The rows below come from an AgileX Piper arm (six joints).
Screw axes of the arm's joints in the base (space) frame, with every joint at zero. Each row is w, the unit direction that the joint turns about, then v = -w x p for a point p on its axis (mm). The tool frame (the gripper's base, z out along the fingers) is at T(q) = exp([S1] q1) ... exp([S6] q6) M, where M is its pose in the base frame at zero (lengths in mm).
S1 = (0, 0, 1, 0, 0, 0)
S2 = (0, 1, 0, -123, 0, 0)
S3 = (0, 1, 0, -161.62, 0, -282.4)
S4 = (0.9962, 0, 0.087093, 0, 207.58, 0)
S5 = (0, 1, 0, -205.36, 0, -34.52)
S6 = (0.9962, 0, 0.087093, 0, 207.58, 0)
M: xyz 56.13 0 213.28 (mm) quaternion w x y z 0.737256 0 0.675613 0
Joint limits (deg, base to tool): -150..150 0..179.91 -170..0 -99.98..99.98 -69.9..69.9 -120..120
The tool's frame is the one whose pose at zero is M.
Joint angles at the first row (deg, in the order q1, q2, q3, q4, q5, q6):
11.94 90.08 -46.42 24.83 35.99 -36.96
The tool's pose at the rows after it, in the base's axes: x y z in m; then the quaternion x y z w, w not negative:
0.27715 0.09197 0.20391 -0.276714 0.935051 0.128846 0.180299
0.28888 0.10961 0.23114 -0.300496 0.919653 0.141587 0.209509
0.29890 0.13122 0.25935 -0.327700 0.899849 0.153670 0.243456
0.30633 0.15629 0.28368 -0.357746 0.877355 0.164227 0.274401
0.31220 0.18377 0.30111 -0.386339 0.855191 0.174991 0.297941
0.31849 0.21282 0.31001 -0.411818 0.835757 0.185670 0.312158
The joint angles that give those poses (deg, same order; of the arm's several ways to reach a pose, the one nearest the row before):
13.55 90.00 -51.67 25.36 38.90 -36.82
15.89 90.04 -57.89 25.90 41.49 -36.64
18.84 90.59 -64.50 26.37 43.15 -36.47
22.33 91.96 -70.99 26.50 43.99 -36.35
25.99 94.30 -77.14 26.55 44.26 -36.24
29.50 97.78 -83.09 26.57 44.28 -36.13

